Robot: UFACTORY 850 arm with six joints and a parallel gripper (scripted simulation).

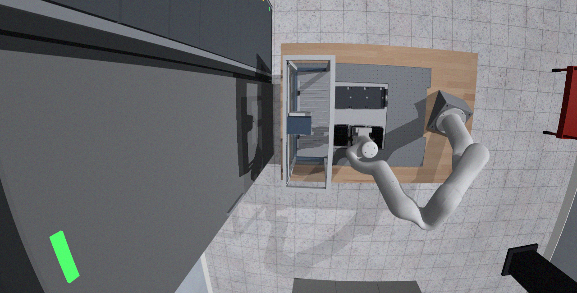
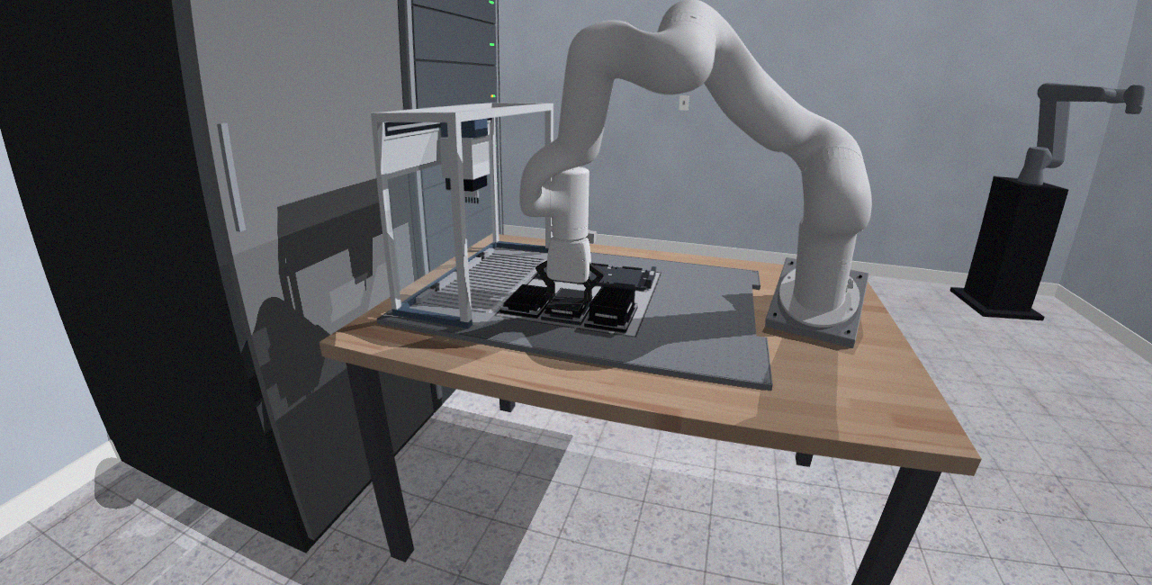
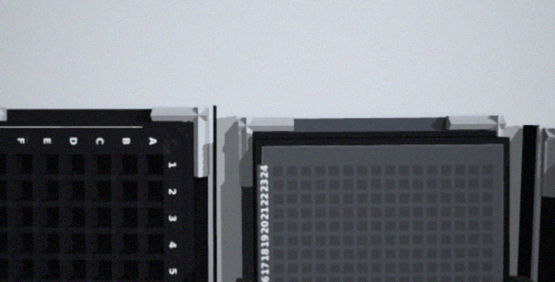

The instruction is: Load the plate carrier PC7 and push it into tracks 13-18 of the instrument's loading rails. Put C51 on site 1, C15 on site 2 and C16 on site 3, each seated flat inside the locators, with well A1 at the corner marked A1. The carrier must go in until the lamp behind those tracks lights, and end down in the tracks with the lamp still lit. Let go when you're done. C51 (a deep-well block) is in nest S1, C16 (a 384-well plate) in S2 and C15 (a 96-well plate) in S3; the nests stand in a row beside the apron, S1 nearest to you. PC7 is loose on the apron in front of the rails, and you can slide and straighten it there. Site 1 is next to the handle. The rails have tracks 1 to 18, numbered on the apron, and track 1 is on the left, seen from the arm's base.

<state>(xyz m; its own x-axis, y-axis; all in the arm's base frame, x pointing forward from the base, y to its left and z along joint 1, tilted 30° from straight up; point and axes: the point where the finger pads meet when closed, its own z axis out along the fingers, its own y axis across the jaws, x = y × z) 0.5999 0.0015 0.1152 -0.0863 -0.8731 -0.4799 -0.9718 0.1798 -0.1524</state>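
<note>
My gripper is now 3 cm above the nest S2. Also, from my hand: plate carrier PC7 (24 cm to the right, 3 cm behind, 2 cm below); plate C15 (11 cm ahead, 2 cm below, 1 cm to the right); frame post (22 cm ahead, 21 cm above, 13 cm to the left).
</note>
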